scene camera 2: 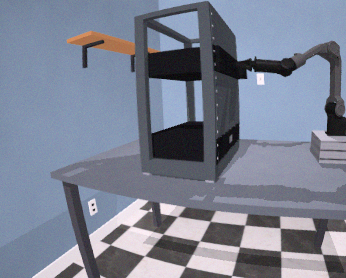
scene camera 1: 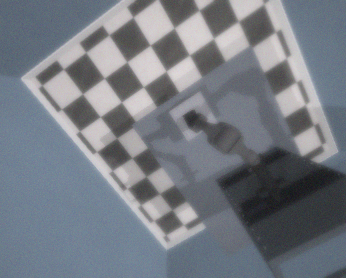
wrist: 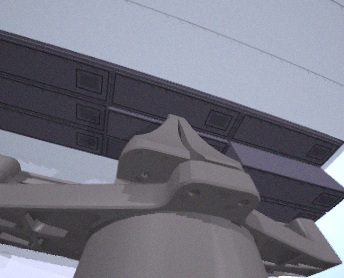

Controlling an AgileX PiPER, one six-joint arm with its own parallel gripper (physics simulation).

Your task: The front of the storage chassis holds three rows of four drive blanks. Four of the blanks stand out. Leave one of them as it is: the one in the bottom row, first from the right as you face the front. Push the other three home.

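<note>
The black storage chassis point(scene camera 2: 175, 64) sits high in the rack, and part of its front shows in the wrist view. The middle-row blank first from the right point(wrist: 287, 177) stands well out. Below it, the bottom-row blank first from the right point(wrist: 280, 209) is partly hidden; how far it stands out is unclear. My gripper point(wrist: 173, 126) point(scene camera 2: 245, 64) is shut and empty. Its fingertips are at the middle-row blank second from the right point(wrist: 132, 120), which looks about flush, partly hidden by the fingers. The top-row blanks point(wrist: 165, 97) point(wrist: 280, 137) look flush. The far left column does not show in the wrist view.
The grey rack point(scene camera 2: 210, 105) stands on the table point(scene camera 2: 280, 165), with a black unit point(scene camera 2: 177, 142) low inside. An orange shelf point(scene camera 2: 107, 42) is on the wall behind. The arm point(scene camera 1: 227, 137) reaches from its base to the rack front. Scene camera 1 is blurred.
</note>
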